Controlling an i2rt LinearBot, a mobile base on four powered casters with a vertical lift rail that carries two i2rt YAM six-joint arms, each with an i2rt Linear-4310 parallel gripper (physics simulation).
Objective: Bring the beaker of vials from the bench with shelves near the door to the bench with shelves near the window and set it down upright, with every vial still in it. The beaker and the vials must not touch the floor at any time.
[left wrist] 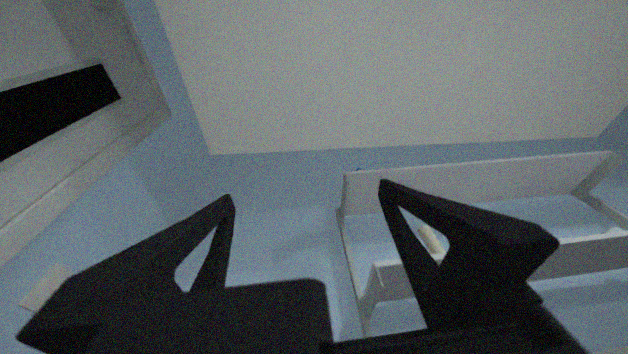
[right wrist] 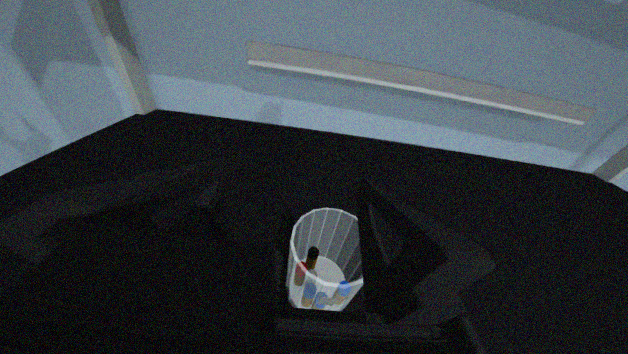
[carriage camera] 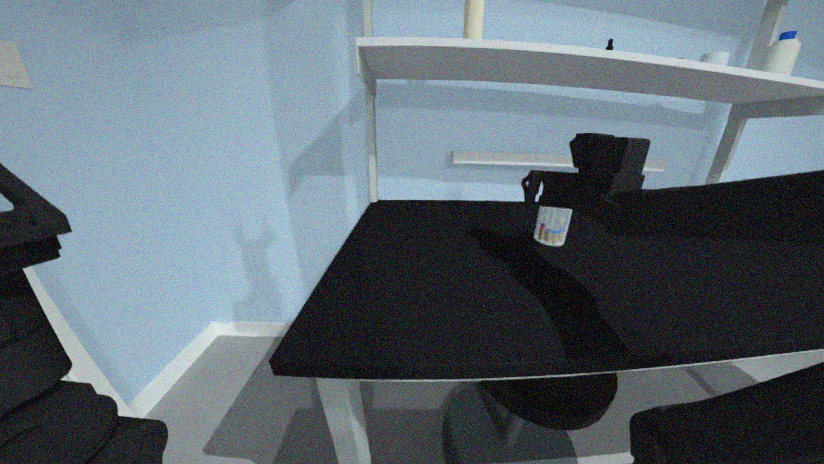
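A clear beaker (carriage camera: 552, 225) (right wrist: 324, 295) stands upright on the black bench (carriage camera: 415, 276) (right wrist: 210, 145). Several small vials are inside it; in the right wrist view a black-capped vial (right wrist: 312, 257), a red-capped vial (right wrist: 300, 274) and a blue-capped vial (right wrist: 344, 288) show. My right gripper (carriage camera: 533, 187) (right wrist: 295, 175) is open at the beaker, low over the bench. Its right finger in the right wrist view partly covers the beaker's right side; contact cannot be told. My left gripper (left wrist: 307, 194) is open and empty, raised away from the bench; part of its arm shows at the carriage view's left edge.
A white shelf (carriage camera: 518, 57) above the bench holds a cream cylinder (carriage camera: 473, 20) and a blue-capped bottle (carriage camera: 783, 54). A rail (carriage camera: 495, 158) (right wrist: 400, 77) runs along the wall behind. A dark round stool (carriage camera: 565, 400) stands under the bench's front edge. A wall is at the left.
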